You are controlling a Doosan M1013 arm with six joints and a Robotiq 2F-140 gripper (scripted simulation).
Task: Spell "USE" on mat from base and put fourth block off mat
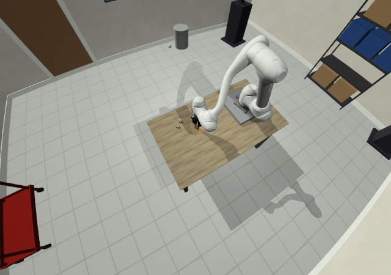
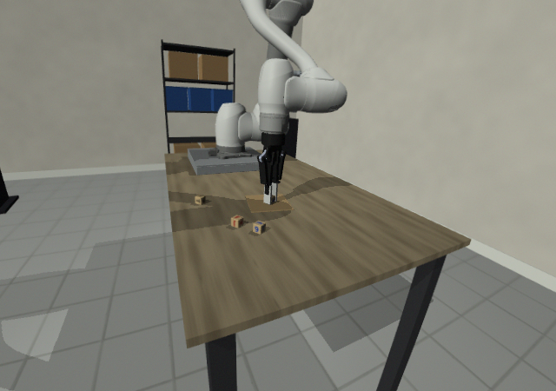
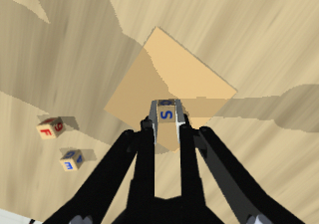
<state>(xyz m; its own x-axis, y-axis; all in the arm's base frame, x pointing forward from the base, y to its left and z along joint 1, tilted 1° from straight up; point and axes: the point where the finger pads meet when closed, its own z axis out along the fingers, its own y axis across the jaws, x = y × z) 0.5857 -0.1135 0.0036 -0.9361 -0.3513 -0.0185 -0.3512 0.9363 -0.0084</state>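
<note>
Right now my hand is 10 mm past the tan mat and 40 mm above it.
</note>
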